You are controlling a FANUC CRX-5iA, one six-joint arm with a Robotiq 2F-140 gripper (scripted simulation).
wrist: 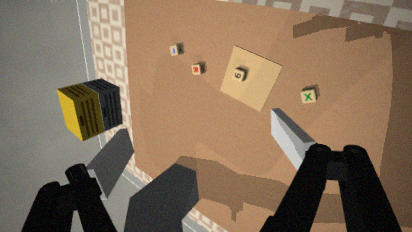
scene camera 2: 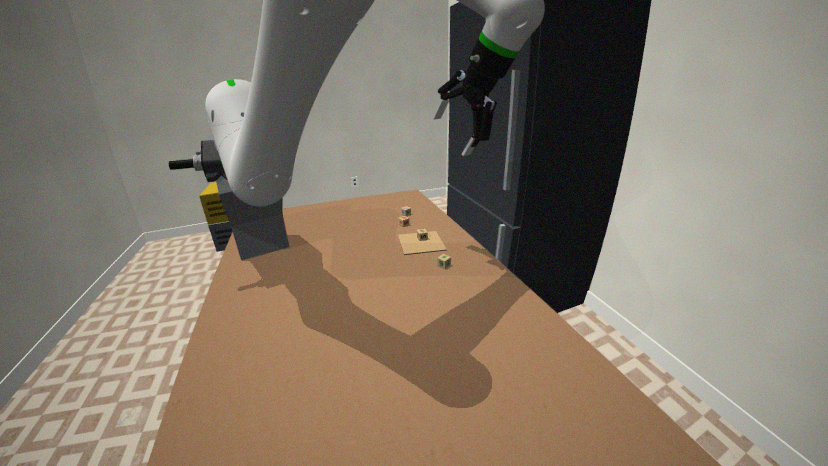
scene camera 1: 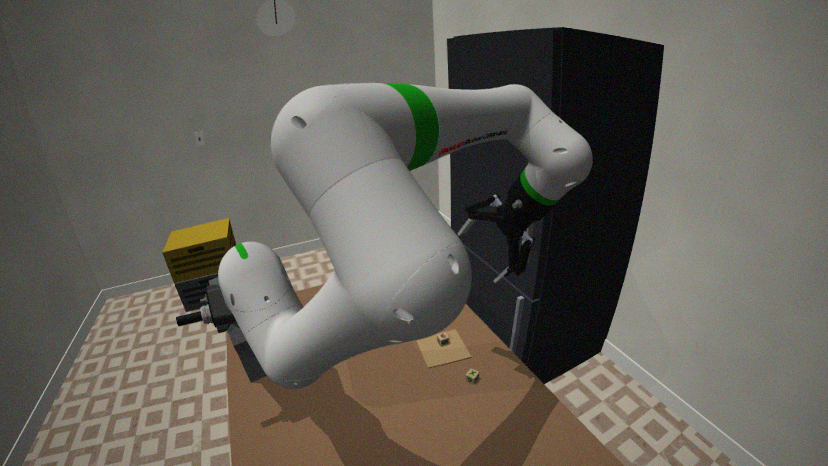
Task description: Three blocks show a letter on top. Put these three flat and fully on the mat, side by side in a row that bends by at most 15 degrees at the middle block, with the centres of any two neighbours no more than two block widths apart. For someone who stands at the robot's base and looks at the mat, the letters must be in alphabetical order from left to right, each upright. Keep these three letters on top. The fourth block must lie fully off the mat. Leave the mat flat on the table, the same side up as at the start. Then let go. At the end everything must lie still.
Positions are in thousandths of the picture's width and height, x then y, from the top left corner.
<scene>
tan mat: wrist 637,321; scene camera 2 496,525; scene camera 1 525,763
</scene>
